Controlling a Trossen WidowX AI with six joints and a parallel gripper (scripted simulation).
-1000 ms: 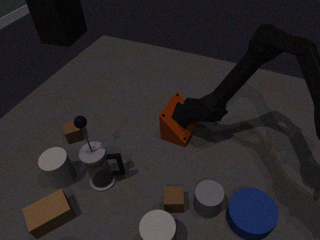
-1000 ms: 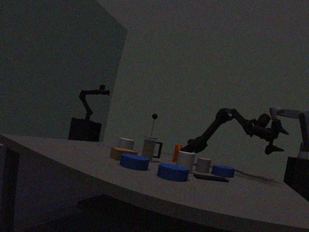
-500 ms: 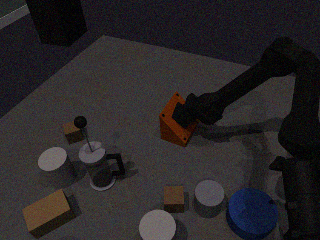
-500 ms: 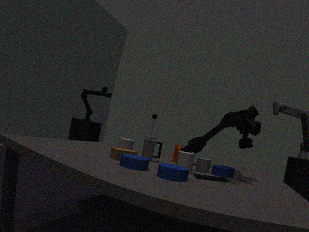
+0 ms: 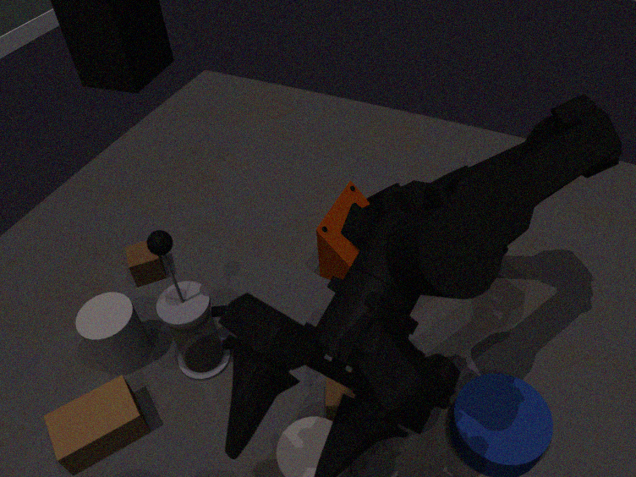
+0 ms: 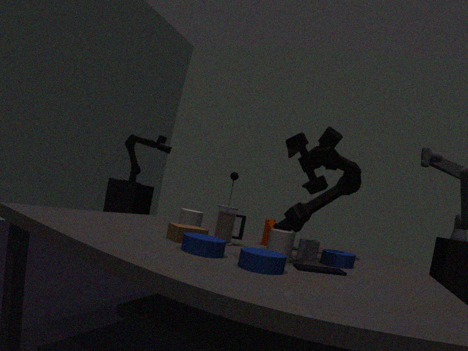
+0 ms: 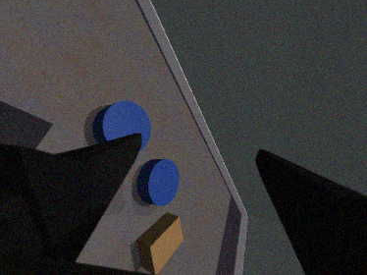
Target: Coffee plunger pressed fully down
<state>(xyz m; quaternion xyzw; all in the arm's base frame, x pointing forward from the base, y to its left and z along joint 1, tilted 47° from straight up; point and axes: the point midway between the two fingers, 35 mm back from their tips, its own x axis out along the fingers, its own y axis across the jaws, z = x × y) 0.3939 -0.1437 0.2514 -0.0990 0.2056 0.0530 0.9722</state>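
Now: gripper tip 22 cm to the left of the coffee press, 20 cm past it and 15 cm above it.
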